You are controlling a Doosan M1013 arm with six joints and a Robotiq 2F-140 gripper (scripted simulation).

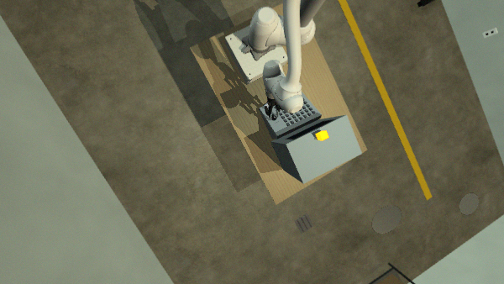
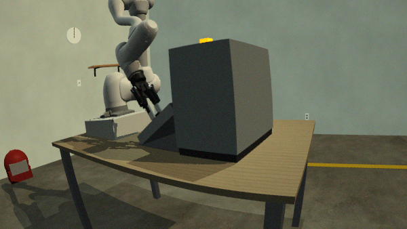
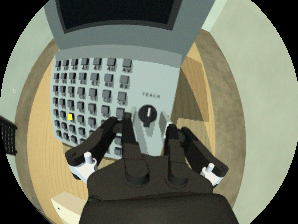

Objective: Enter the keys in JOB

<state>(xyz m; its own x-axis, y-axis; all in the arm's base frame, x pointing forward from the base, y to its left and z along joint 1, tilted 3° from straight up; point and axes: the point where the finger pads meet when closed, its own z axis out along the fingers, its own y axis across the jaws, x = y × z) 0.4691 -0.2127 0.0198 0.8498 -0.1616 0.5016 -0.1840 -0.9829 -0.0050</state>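
The black selector knob lies 2 cm ahead of my hand and 2 cm below it. Also, from my hand: key 2 cm ahead, 19 cm to the left, 5 cm below; sloped keypad 6 cm ahead, 10 cm to the left, 7 cm below.
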